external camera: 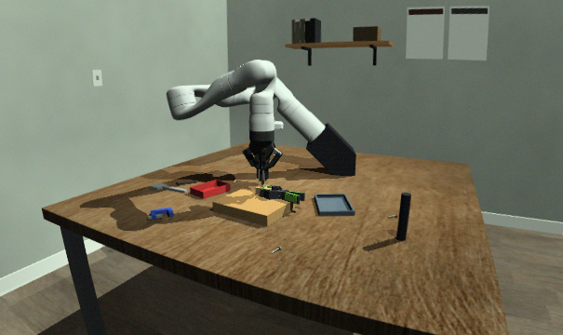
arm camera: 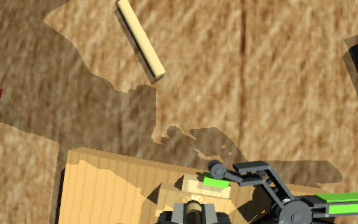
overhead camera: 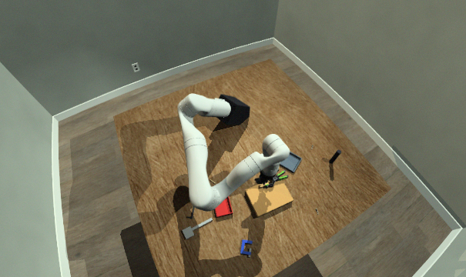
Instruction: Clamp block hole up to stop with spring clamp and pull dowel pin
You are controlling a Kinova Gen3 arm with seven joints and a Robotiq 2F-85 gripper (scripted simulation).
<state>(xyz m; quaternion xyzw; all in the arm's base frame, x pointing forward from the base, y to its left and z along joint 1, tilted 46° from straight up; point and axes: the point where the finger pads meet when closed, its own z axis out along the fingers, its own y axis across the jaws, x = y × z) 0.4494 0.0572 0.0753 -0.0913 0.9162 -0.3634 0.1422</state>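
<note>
The small wooden block lies 6 cm below my hand. The rest, counted from my hand: thin pale stick: 12 cm behind, 5 cm to the right, 9 cm below; dowel pin: 2 cm below; tan bench board: 6 cm ahead, 7 cm below.
</note>
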